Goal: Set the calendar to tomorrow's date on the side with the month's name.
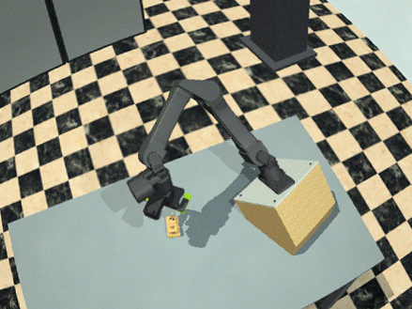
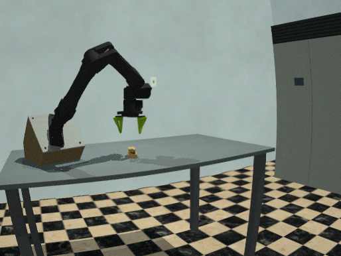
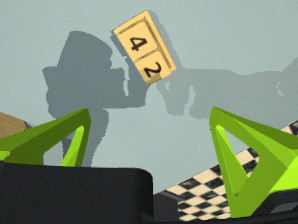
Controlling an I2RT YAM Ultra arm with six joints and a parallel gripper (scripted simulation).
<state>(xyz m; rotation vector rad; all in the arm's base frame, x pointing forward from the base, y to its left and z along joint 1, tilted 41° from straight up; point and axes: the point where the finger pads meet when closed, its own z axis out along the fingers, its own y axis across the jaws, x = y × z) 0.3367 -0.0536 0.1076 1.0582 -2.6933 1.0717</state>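
Now: hand 110 mm above the tan tray, 20 mm to the right of it and 10 mm short of it.
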